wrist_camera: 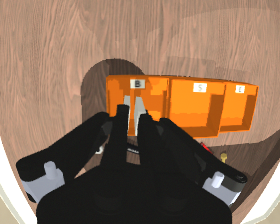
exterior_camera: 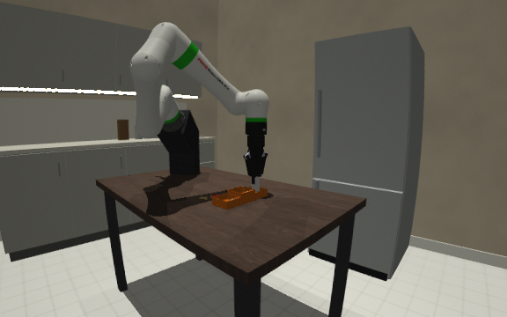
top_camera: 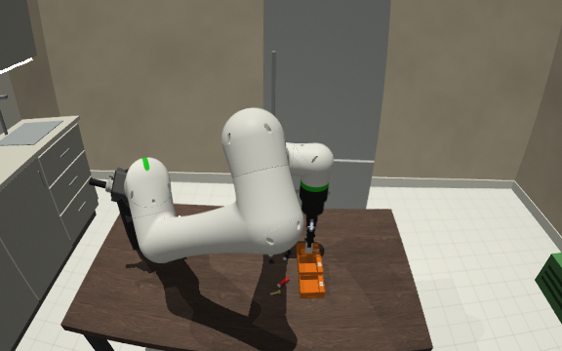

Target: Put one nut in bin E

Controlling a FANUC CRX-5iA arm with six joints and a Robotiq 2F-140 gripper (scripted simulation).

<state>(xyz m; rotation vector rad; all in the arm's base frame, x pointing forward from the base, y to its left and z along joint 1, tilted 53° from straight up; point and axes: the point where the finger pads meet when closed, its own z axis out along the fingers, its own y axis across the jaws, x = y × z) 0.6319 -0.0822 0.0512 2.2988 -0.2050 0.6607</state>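
The dark cylinder lies 8 cm behind my hand, 5 cm below it and 2 cm to the left of it. From my hand the other things lie so: red piece (13 cm behind, 11 cm to the right, 5 cm below); yellow screw (17 cm behind, 16 cm to the right, 5 cm below).
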